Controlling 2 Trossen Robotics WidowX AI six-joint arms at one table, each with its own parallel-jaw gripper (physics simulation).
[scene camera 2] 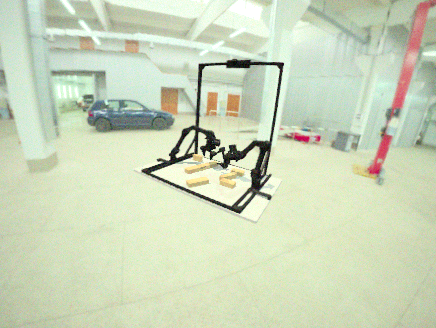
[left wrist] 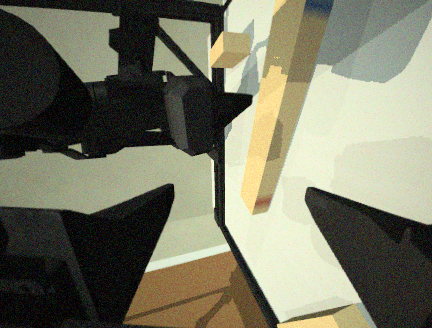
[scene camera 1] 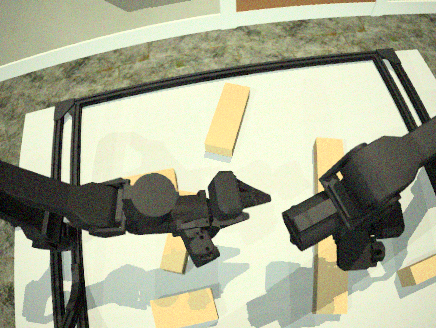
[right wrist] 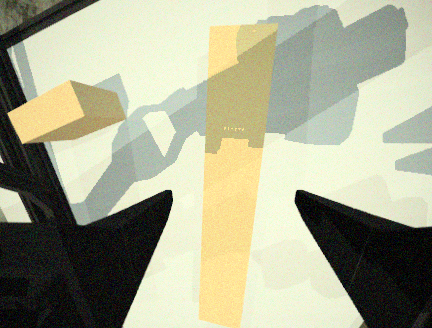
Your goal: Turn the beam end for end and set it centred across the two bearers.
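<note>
The beam is a long tan bar lying flat. In the left wrist view its side has a red mark near the lower end and a blue mark near the top. Shorter tan blocks lie around it, including one at the upper middle and one partly under the left arm; which are the bearers I cannot tell. My left gripper is open and empty, left of the beam. My right gripper is open above the beam, one finger on each side in its wrist view. Its fingertips are hidden in scene camera 1.
More tan blocks lie at the lower left, under the left arm and at the lower right. A black frame borders the white table. The two grippers are close together over the middle.
</note>
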